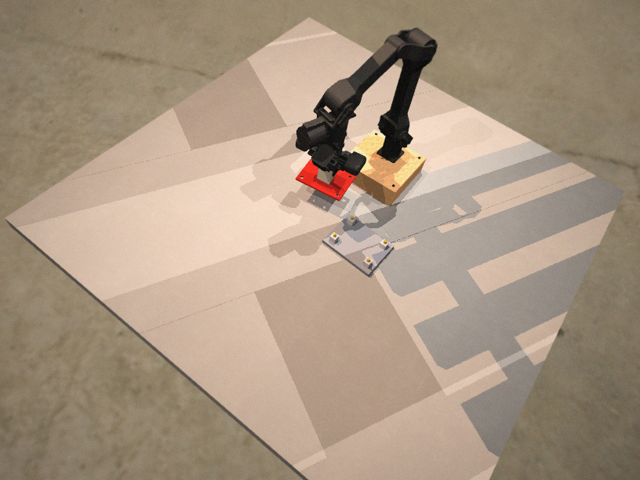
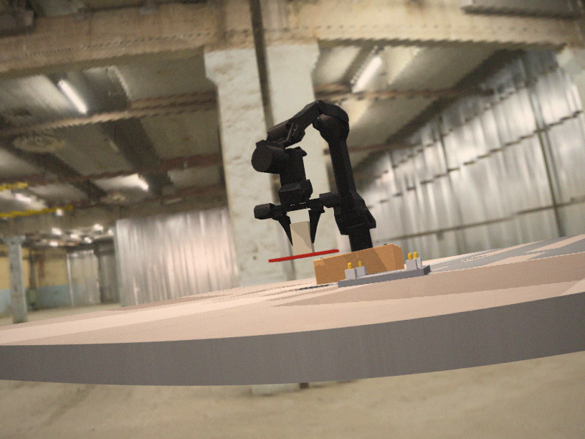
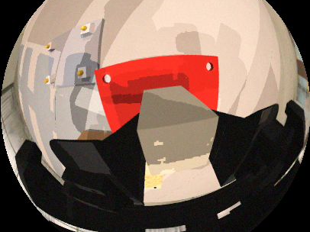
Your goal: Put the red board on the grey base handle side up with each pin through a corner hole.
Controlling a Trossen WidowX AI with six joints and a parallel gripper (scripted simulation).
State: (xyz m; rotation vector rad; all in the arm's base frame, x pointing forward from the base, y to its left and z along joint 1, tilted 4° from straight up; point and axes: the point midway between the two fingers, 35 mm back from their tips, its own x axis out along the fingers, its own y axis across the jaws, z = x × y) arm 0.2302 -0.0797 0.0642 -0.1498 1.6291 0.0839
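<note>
The grey base lies 8 cm ahead of my gripper tip, 18 cm to the left of it and 9 cm below it. From my gripper tip the other things lie so: red board (1 cm below).
</note>
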